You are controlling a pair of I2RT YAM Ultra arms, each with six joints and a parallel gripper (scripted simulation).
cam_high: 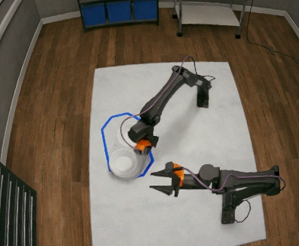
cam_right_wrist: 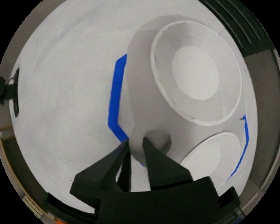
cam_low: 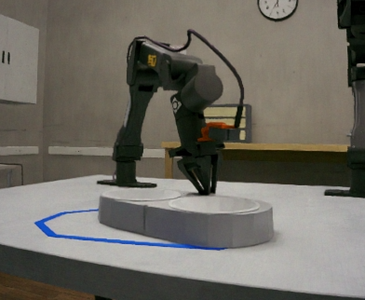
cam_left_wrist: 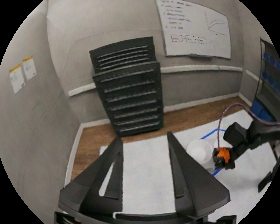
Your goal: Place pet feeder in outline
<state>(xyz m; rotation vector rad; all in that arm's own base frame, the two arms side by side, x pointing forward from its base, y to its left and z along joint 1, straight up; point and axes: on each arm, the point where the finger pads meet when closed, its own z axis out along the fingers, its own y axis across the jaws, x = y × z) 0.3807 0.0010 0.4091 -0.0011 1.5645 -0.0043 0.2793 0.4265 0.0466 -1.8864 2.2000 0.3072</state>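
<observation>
My right hand is 7 cm short of the grey pet feeder, 3 cm to the left of it and 2 cm above it. Also, from my right hand: blue tape outline 9 cm ahead, 8 cm to the right, 5 cm below; then steel bowl 12 cm ahead, 4 cm to the left, 1 cm below.
</observation>
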